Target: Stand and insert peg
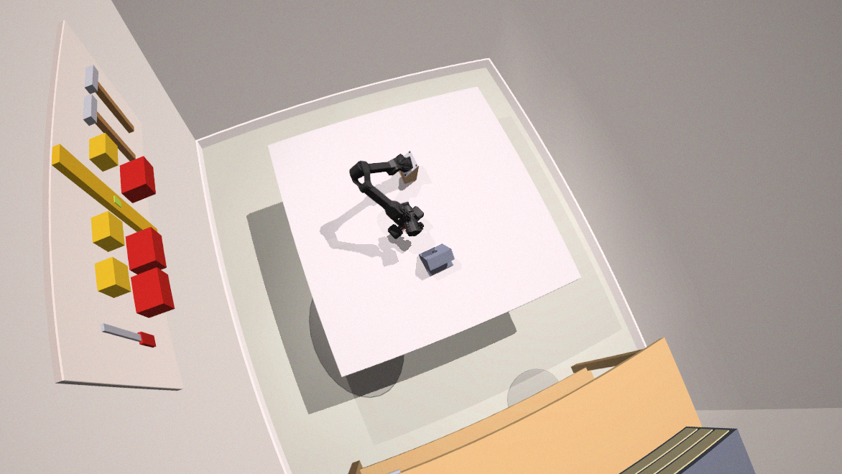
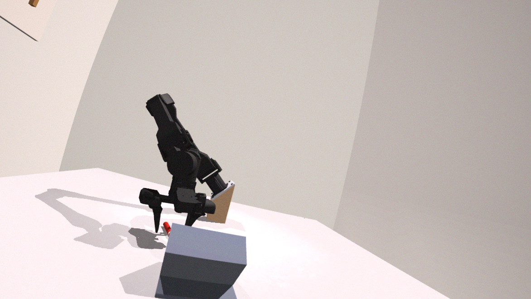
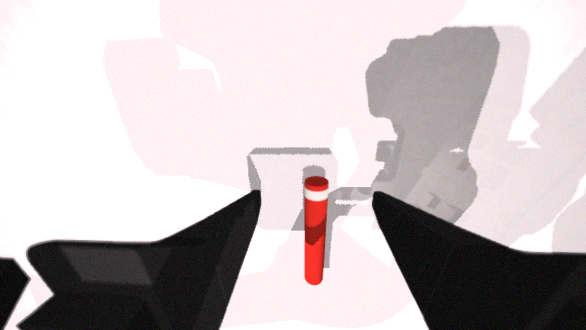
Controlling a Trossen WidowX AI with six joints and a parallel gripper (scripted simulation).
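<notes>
The peg is 1 cm to the right of my gripper tip and 1 cm behind it. The rest, counted from my gripper tip: sloped panel 19 cm ahead, 10 cm to the left, 3 cm above.
</notes>
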